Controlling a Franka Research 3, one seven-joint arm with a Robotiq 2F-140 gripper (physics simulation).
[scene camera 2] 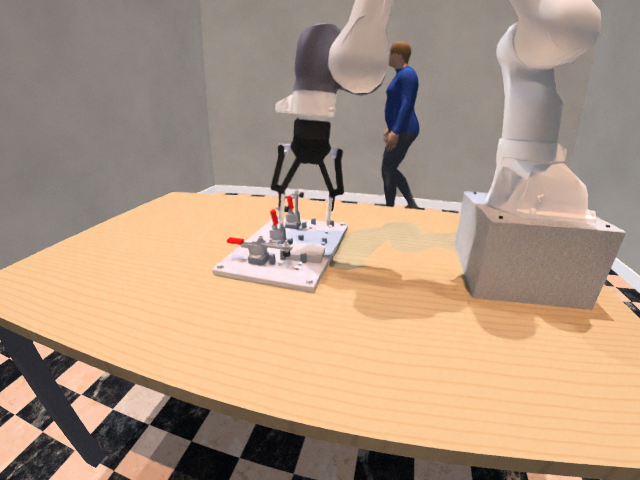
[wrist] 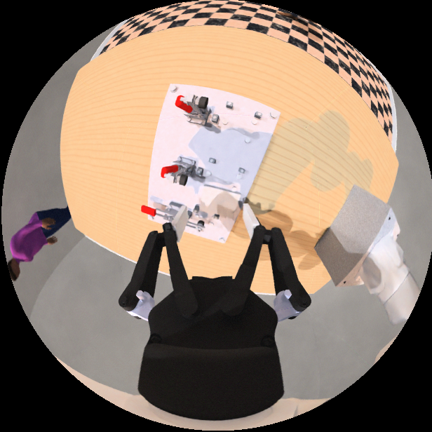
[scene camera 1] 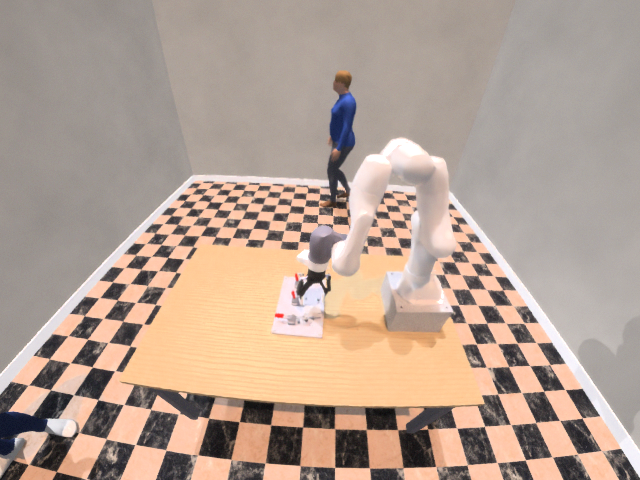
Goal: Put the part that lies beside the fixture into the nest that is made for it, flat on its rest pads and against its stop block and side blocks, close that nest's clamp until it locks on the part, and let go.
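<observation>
The fixture plate (scene camera 1: 296,332) (scene camera 2: 279,276) (wrist: 162,140) lies on the table. A pale block-like part (scene camera 1: 312,311) (scene camera 2: 311,251) (wrist: 226,200) sits towards its near end in the scene views; its exact seating cannot be told. The near clamp (scene camera 1: 292,319) (scene camera 2: 258,252) has its red handle lying level and its bar reaching towards the part; contact is unclear. The middle clamp (scene camera 2: 277,232) (wrist: 186,167) and the far clamp (scene camera 2: 292,218) (wrist: 199,114) stand with raised handles. My gripper (scene camera 1: 313,295) (scene camera 2: 305,219) (wrist: 214,211) is open and empty, pointing down above the plate.
The wooden table (scene camera 1: 222,356) (scene camera 2: 170,320) (wrist: 110,130) carries the grey robot base block (scene camera 1: 416,317) (scene camera 2: 537,263) (wrist: 352,235) to the right. Small blocks and pins stand up from the plate. A person in blue (scene camera 1: 342,121) (scene camera 2: 402,103) stands beyond the table.
</observation>
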